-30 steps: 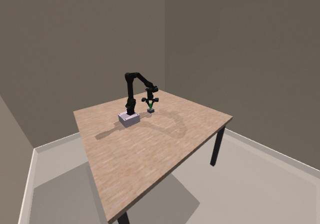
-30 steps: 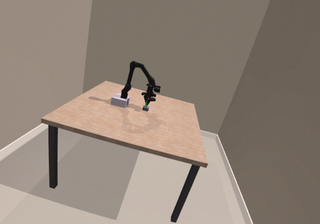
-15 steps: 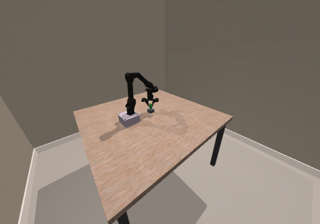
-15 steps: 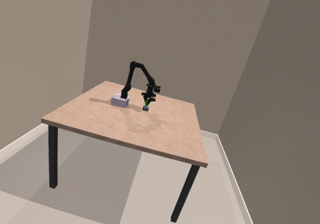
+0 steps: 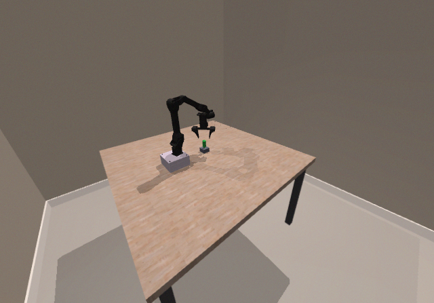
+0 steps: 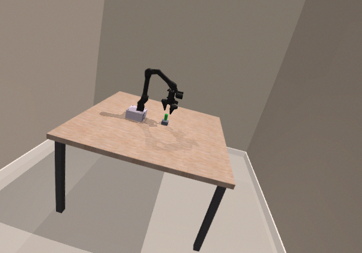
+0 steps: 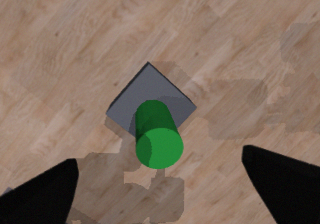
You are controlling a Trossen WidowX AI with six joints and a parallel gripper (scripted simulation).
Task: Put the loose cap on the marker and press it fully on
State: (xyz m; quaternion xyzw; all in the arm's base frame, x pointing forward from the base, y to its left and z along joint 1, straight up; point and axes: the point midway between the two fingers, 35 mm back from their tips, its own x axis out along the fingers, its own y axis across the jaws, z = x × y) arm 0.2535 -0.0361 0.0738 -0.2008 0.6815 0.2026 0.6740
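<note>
Now: the marker cap 50 mm below my gripper tip. Round my gripper tip: holder block 100 mm below.
</note>
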